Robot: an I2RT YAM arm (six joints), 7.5 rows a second.
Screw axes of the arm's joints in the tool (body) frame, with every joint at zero. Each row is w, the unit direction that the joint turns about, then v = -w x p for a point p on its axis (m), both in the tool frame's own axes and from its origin. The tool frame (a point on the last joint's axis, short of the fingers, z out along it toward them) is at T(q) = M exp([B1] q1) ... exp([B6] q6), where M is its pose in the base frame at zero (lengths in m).
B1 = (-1, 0, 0, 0, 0.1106, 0)
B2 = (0, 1, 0, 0.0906, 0, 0.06)
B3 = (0, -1, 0, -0.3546, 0, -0.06)
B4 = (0, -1, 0, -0.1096, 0, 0)
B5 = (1, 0, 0, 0, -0.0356, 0)
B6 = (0, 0, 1, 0, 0, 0)
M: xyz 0.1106 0 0.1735 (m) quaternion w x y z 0.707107 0 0.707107 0
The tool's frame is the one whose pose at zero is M.
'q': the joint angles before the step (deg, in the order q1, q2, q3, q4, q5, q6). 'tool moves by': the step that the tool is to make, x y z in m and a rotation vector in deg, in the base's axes. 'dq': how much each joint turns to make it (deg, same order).
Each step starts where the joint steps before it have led.
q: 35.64 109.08 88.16 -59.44 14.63 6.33
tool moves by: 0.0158 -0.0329 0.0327 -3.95 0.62 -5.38
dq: -5.29 -0.19 7.23 -10.00 2.96 -0.36
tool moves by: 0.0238 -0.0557 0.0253 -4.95 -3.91 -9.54
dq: -8.81 -0.52 4.67 -3.81 6.20 -0.11
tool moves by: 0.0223 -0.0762 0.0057 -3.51 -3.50 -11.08
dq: -11.90 -0.23 0.51 2.43 4.11 -1.72
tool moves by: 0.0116 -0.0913 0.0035 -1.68 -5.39 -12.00
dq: -13.76 -0.01 0.00 6.48 1.42 -2.49
